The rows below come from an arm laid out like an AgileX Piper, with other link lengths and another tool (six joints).
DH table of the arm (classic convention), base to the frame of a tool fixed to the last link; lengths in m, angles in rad. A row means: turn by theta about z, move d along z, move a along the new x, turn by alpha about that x. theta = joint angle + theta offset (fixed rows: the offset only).
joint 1: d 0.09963; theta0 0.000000; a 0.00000; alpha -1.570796
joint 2: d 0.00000; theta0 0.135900; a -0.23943; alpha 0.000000
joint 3: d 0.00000; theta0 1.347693; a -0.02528; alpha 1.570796
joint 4: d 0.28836; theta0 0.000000; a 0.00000; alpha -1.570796
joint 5: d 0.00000; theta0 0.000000; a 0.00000; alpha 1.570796
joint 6: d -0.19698; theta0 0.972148; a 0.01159; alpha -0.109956
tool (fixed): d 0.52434; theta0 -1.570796; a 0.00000; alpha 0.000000
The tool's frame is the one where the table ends.
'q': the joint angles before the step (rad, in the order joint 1, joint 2, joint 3, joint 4, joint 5, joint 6). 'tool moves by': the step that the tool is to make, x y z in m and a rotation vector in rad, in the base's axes. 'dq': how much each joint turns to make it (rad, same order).
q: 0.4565 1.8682 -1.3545 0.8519 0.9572 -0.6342
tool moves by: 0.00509 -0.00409 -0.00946 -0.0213 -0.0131 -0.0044
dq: -0.0011 0.0107 0.0000 -0.0207 -0.0187 -0.0010
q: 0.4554 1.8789 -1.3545 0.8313 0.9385 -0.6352
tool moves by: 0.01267 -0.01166 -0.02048 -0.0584 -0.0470 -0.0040
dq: -0.0007 0.0170 0.0001 -0.0645 -0.0482 -0.0001
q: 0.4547 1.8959 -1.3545 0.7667 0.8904 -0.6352
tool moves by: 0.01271 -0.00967 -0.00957 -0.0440 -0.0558 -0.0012
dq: 0.0000 0.0012 0.0000 -0.0571 -0.0433 0.0001
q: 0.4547 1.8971 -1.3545 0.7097 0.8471 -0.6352
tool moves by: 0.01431 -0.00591 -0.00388 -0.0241 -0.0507 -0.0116
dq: 0.0000 0.0008 0.0000 -0.0344 -0.0465 0.0000
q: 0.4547 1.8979 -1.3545 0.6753 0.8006 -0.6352
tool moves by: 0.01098 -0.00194 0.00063 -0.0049 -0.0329 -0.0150
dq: 0.0000 0.0000 0.0000 -0.0103 -0.0350 0.0000
